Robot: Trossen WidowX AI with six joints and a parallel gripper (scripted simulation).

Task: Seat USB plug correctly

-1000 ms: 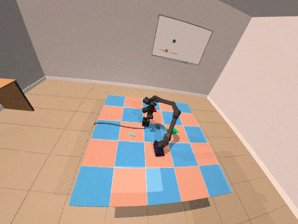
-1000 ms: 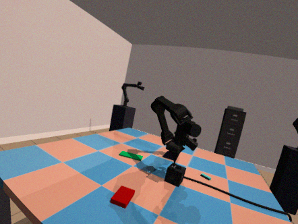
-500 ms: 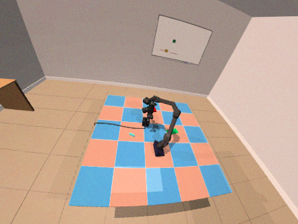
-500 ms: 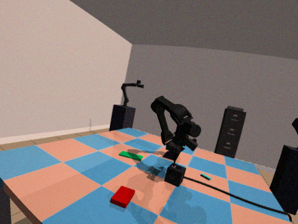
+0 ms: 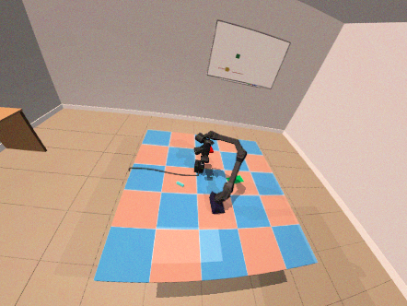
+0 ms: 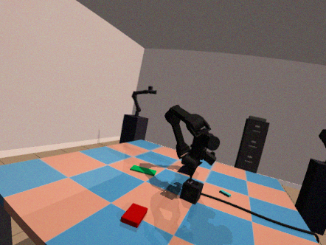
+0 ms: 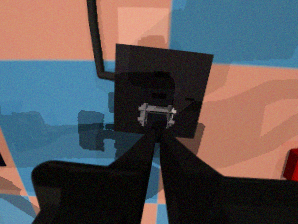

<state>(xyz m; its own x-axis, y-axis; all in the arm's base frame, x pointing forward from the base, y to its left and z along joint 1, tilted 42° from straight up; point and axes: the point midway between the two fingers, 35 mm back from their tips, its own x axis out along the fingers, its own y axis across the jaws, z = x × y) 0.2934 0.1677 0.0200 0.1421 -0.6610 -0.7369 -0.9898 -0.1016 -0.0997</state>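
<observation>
The USB plug lies 2 cm below my gripper tip. Also, from my gripper tip: USB socket (4 cm below); then red block (29 cm ahead, 8 cm to the right, 9 cm below); then small teal piece (18 cm behind, 16 cm to the left, 10 cm below).
</observation>
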